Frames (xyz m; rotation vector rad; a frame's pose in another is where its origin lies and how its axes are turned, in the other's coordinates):
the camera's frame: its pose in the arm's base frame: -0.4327 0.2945 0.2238 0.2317 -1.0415 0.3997
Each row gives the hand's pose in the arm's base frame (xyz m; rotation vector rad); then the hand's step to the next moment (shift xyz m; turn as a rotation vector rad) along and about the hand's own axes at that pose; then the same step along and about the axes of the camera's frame.
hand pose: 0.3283 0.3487 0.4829 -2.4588 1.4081 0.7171
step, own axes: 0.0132 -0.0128 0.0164 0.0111 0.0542 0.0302
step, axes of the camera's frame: -0.0129 -0.0016 -0.0209 -0.0526 0.0002 0.0348
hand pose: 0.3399 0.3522 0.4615 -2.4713 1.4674 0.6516
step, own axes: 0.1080 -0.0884 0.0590 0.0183 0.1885 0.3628
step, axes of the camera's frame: -0.0508 -0.0620 -0.1286 -0.3840 0.1376 0.0333
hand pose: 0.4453 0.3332 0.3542 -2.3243 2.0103 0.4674
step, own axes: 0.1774 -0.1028 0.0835 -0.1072 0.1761 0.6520
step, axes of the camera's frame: -0.1053 -0.1667 -0.1006 -0.5876 0.3327 -0.1082
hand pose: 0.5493 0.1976 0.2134 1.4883 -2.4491 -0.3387
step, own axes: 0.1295 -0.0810 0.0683 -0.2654 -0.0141 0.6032
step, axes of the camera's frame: -0.1050 -0.1275 0.0266 -0.4957 0.2755 -0.3360
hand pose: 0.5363 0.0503 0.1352 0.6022 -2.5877 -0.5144
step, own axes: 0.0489 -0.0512 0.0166 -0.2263 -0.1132 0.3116
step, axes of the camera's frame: -0.0449 -0.0431 0.0376 -0.2841 0.0559 -0.2781
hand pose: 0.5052 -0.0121 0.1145 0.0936 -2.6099 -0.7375
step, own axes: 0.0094 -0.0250 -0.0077 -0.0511 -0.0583 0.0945
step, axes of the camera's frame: -0.0114 -0.0214 0.0135 -0.1036 0.0029 -0.0648
